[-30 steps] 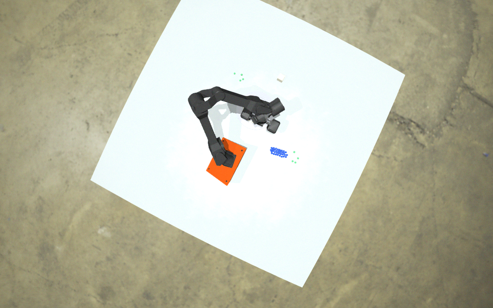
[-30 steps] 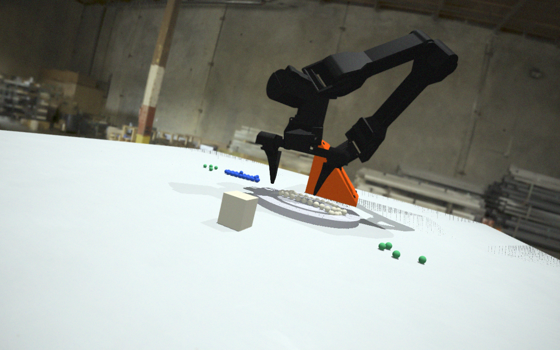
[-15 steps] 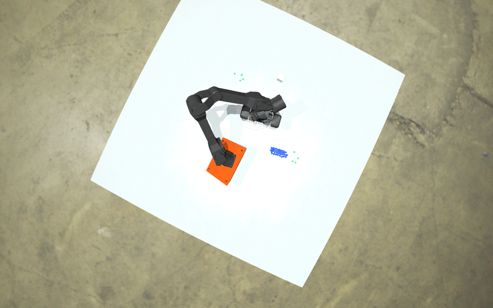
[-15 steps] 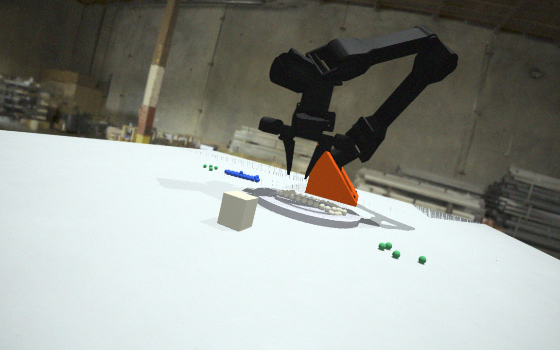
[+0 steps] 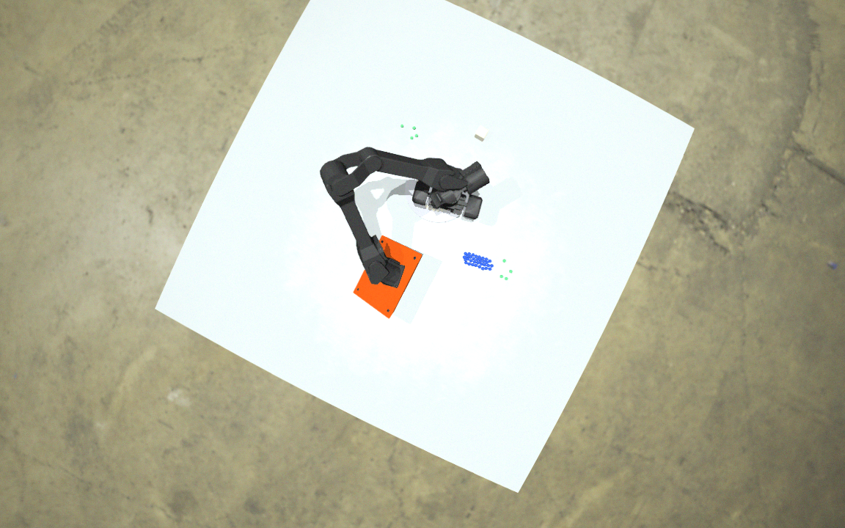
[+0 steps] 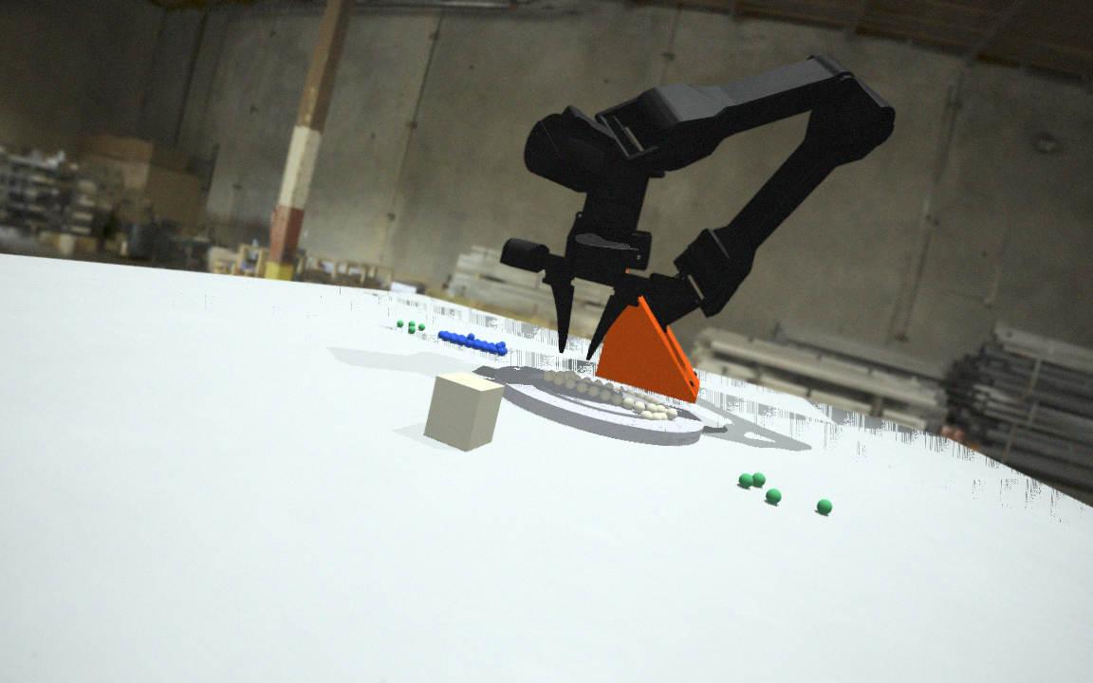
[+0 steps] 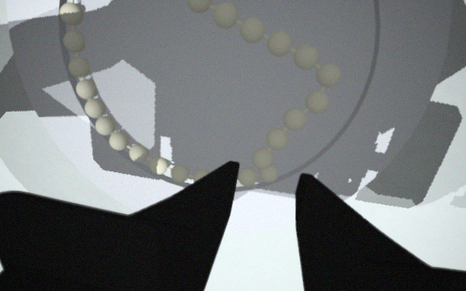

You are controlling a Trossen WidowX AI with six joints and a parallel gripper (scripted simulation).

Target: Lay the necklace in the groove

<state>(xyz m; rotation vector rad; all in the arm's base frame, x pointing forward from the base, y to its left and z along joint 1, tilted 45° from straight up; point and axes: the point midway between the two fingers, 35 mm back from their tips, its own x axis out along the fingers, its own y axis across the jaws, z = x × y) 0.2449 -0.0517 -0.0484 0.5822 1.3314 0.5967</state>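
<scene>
Now: the round bead board 4 cm ahead of my gripper tip, 4 cm to the left of it and 3 cm below it. The rest, counted from my gripper tip: cream cube: 24 cm ahead, 3 cm to the right, 2 cm below.
</scene>
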